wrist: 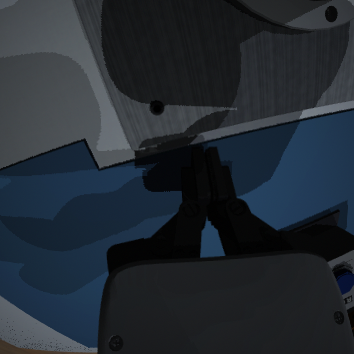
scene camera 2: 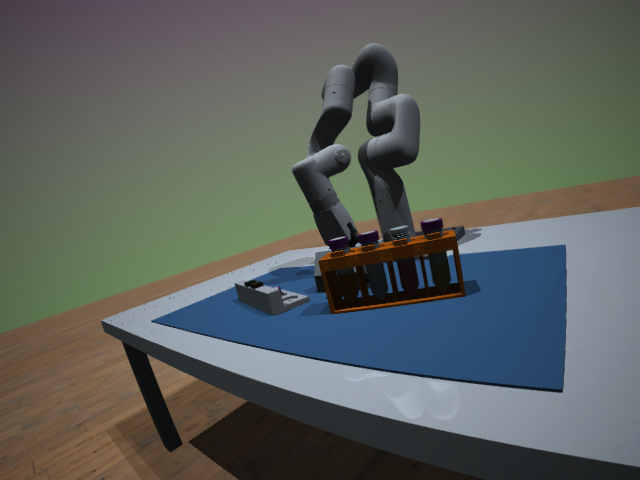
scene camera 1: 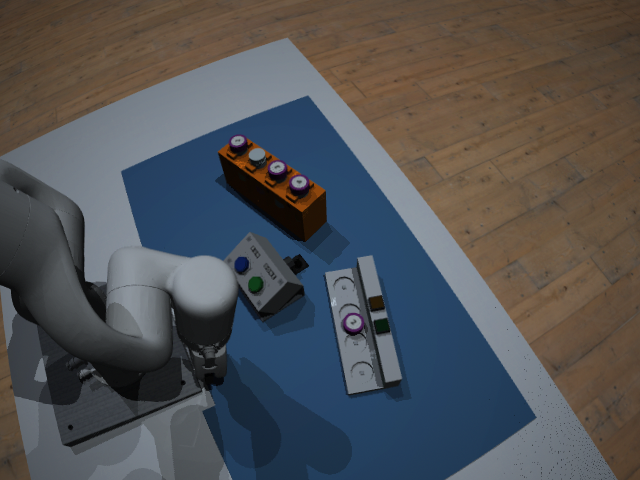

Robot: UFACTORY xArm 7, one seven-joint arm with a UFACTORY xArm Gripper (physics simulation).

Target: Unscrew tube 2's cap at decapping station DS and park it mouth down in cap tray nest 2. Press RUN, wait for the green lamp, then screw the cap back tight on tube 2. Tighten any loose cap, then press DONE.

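Places are measured from the arm's base along level axes (x left, y back, z up), in metres.
Pixels of known places: gripper, fingertip midpoint: (wrist: 201, 161).
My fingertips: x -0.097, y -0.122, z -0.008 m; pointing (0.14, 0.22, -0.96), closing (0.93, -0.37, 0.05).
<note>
Behind a point stands the place of what it marks.
My gripper (scene camera 1: 210, 381) (wrist: 201, 161) @[z -0.008, x -0.097, y -0.122 m] is shut and empty, low over the mat beside the arm's base plate; the rack partly hides it in scene camera 2. The purple cap numbered 2 (scene camera 1: 353, 323) @[z 0.011, x -0.190, y -0.360 m] lies number up on the cap tray (scene camera 1: 366, 388) @[z -0.003, x -0.287, y -0.312 m] (scene camera 2: 273, 302) @[z 0.011, x -0.114, y -0.450 m], off centre between nests 2 and 3. Tube 2 (scene camera 1: 257, 157) @[z 0.105, x 0.128, y -0.390 m] (scene camera 2: 399, 233) @[z 0.098, x 0.139, y -0.408 m] stands uncapped in the orange rack (scene camera 1: 314, 219) @[z 0.028, x 0.003, y -0.421 m] (scene camera 2: 398, 303) @[z -0.010, x 0.122, y -0.426 m]. The other tubes there wear purple caps. The grey control box (scene camera 1: 273, 299) @[z 0.042, x -0.090, y -0.275 m] has a blue button (scene camera 1: 241, 264) @[z 0.055, x -0.013, y -0.264 m] (wrist: 345, 283) @[z 0.055, x -0.009, y -0.263 m] and a green button (scene camera 1: 255, 284) @[z 0.055, x -0.057, y -0.264 m].
A small black fixture (scene camera 1: 296, 263) @[z -0.004, x -0.036, y -0.353 m] stands behind the control box, towards the rack. The tray's raised back ledge bears a dark amber block (scene camera 1: 376, 302) @[z 0.039, x -0.192, y -0.403 m] and a dark green block (scene camera 1: 382, 325) @[z 0.039, x -0.228, y -0.386 m]. The base plate (scene camera 1: 124, 408) @[z 0.002, x -0.094, y 0.037 m] (wrist: 170, 122) @[z -0.006, x -0.105, y -0.087 m] is close to my fingers.
</note>
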